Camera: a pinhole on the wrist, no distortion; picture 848 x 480 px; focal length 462.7 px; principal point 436.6 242.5 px. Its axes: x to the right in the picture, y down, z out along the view. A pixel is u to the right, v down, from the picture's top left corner.
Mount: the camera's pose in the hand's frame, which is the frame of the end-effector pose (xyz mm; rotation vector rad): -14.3 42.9 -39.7 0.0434 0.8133 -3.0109
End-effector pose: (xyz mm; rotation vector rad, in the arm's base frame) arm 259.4 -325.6 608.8 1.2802 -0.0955 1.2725
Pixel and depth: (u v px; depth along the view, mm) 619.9 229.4 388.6
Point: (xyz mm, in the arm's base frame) 465.0 -622.4 509.3
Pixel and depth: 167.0 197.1 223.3
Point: 432.5 -367.6 714.6
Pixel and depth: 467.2 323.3 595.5
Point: 726.4 -594.8 502.3
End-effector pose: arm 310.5 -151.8 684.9 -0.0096 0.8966 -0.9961
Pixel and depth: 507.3 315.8 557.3
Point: 317.2 -402.3 1136.5
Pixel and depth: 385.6 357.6 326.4
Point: 309.6 -350.2 881.0
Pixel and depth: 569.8 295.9 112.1
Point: 313.7 -149.6 758.6
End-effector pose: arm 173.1 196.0 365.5 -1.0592 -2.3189 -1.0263
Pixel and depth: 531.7 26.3 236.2
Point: 222.5 334.6 188.4
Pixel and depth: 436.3 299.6 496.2
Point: -28.9 339.1 -1.9
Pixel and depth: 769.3 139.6 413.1
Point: 293.1 266.8 -101.1
